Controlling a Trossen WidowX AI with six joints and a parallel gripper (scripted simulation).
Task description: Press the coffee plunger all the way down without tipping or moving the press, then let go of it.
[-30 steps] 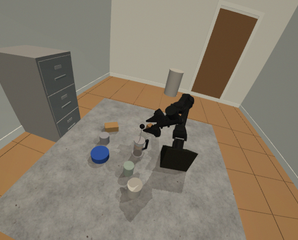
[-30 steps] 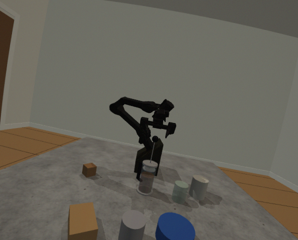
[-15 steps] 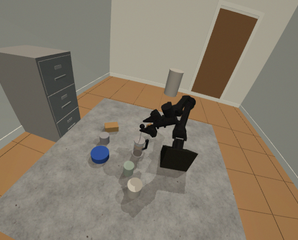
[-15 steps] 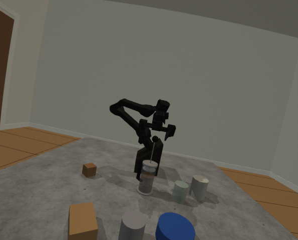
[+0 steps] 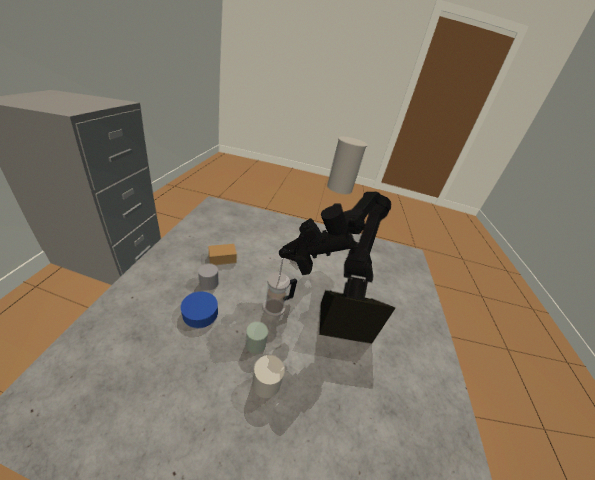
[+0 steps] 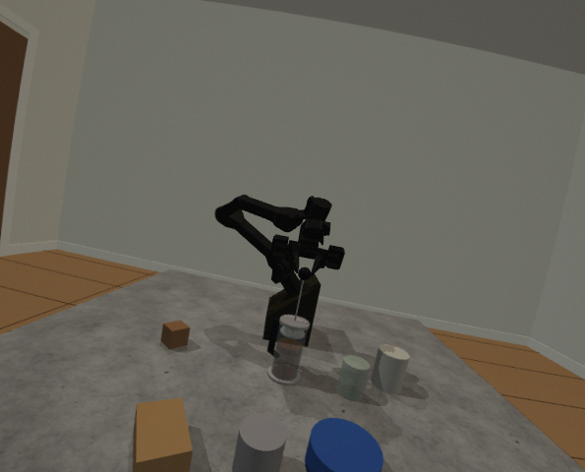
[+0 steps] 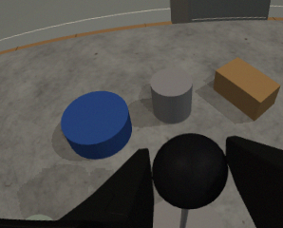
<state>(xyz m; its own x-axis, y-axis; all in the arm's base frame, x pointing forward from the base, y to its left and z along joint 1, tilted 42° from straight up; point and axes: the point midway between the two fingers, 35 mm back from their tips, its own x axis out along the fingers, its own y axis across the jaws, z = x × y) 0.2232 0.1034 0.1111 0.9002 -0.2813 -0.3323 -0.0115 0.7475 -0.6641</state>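
My gripper tip is 14 cm above the glass coffee press, 2 cm past it and 1 cm to the left of it. Also, from my gripper tip: grey cylinder (26 cm ahead, 23 cm below, 3 cm to the right); then white cylinder (28 cm to the left, 22 cm below, 6 cm behind); then orange box (27 cm ahead, 24 cm below, 18 cm to the right).
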